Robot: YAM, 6 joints.
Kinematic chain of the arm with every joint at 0, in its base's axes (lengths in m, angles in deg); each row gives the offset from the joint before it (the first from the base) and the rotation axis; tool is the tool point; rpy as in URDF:
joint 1: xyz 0 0 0.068 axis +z
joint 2: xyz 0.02 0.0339 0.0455 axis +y
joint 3: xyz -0.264 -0.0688 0 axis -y
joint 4: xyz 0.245 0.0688 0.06 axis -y
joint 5: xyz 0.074 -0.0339 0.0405 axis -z
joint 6: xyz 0.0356 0 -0.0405 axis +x
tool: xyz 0 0 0 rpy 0 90 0
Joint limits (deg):
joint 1: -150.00..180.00
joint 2: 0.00..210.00
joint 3: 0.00..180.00
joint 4: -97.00..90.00
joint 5: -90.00..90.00
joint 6: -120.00..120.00
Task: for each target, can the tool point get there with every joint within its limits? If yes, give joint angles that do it. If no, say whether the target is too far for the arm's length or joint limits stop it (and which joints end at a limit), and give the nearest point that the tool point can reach.
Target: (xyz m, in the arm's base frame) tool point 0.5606 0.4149 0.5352
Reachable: no: too far | nearest point 0.4431 0.3280 0.4442 | short by 0.172 m
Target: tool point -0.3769 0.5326 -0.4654
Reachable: no: too far | nearest point -0.2838 0.4010 -0.2870 | short by 0.240 m
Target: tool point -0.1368 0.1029 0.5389
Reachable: yes | joints -38.32 17.31 75.04 42.36 6.50 -22.31
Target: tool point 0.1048 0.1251 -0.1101
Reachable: yes | joints 39.66 174.92 64.68 -72.00 -55.77 40.52
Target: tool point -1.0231 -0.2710 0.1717
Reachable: no: too far | nearest point -0.5848 -0.1549 0.1472 | short by 0.454 m
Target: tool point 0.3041 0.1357 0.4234
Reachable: yes | joints 22.25 94.47 110.62 -63.20 -17.14 94.87
